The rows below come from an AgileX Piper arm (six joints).
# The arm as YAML. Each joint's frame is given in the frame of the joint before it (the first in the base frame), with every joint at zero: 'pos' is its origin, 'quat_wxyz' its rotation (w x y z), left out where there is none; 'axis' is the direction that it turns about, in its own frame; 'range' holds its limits. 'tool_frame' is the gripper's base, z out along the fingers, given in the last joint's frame.
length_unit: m
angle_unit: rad
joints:
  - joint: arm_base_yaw
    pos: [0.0, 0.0, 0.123]
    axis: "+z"
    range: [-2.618, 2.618]
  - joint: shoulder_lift
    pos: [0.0, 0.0, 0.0]
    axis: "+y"
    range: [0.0, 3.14]
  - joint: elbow
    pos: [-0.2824, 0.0, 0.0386]
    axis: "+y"
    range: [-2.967, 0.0]
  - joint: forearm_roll
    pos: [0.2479, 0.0, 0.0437]
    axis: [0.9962, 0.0, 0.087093]
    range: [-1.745, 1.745]
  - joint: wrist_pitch
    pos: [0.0, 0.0, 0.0]
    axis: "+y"
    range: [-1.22, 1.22]
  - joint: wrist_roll
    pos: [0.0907, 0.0, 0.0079]
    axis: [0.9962, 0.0, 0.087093]
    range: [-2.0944, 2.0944]
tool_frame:
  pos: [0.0, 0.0, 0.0]
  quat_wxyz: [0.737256, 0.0, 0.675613, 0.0]
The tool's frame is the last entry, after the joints.
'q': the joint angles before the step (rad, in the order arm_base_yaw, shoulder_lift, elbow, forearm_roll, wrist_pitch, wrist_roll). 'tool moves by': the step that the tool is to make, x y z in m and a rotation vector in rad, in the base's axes. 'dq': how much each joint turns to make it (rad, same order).
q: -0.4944, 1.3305, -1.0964, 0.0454, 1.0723, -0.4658
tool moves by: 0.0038, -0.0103, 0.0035, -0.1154, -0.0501, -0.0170
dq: -0.0006, -0.0002, 0.0002, -0.0915, -0.0989, 0.0323
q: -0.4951, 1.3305, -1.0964, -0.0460, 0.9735, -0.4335
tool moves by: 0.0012, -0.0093, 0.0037, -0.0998, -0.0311, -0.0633
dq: 0.0042, -0.0001, 0.0002, -0.1247, -0.0660, 0.1053
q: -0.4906, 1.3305, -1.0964, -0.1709, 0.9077, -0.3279
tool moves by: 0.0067, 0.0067, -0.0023, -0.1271, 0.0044, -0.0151
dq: 0.0836, 0.0001, 0.0273, -0.2082, -0.0442, 0.1717
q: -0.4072, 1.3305, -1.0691, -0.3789, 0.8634, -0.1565
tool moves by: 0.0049, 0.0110, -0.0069, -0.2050, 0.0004, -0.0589
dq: 0.1274, 0.0016, 0.0675, -0.3757, 0.0033, 0.3434
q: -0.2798, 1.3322, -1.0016, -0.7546, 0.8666, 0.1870
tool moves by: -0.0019, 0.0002, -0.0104, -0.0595, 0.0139, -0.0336
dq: 0.0225, 0.0079, 0.0480, -0.1200, 0.0113, 0.1184
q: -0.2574, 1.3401, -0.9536, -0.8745, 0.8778, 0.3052
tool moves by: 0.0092, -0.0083, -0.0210, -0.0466, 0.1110, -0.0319
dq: -0.0002, 0.0863, 0.0072, -0.0834, 0.0446, 0.0404
